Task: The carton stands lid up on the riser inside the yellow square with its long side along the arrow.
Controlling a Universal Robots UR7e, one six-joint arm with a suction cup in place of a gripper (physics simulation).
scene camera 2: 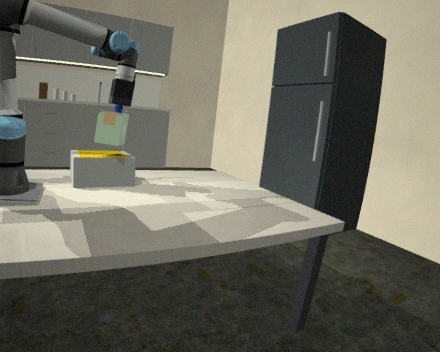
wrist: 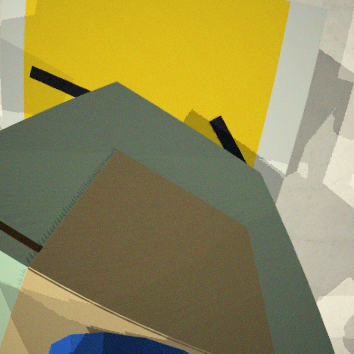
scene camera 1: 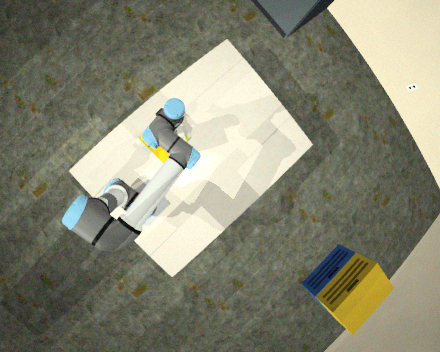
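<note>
The pale green carton with tan tape hangs from my blue suction cup, which is shut on it. The carton looks slightly tilted in scene camera 2, with a gap between its bottom and the grey riser. The yellow square covers much of the riser's top. In the wrist view, the carton hides most of the black arrow; its tail end and one head stroke show. The arrow's tail and the carton's dark seam slope in roughly the same direction.
The riser stands on the pale table, close to the arm's base. A dark fridge stands beyond the table. A blue and yellow box is on the floor. Grey kitchen cabinets are behind.
</note>
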